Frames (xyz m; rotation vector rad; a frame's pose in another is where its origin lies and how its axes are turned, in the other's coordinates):
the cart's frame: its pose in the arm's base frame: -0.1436 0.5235 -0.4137 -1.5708 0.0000 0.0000
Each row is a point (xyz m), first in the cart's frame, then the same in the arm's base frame.
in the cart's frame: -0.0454 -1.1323 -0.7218
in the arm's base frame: -0.1890 -0.1983 0.7186
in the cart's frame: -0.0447 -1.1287 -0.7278
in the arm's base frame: -0.1883 -0.2043 0.7150
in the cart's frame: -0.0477 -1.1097 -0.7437
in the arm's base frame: -0.1913 -0.2202 0.6960
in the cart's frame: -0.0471 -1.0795 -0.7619
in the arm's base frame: -0.1907 -0.2384 0.6658
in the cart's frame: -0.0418 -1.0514 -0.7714
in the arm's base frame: -0.1854 -0.2479 0.6377
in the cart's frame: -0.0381 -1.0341 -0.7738
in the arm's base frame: -0.1817 -0.2503 0.6204
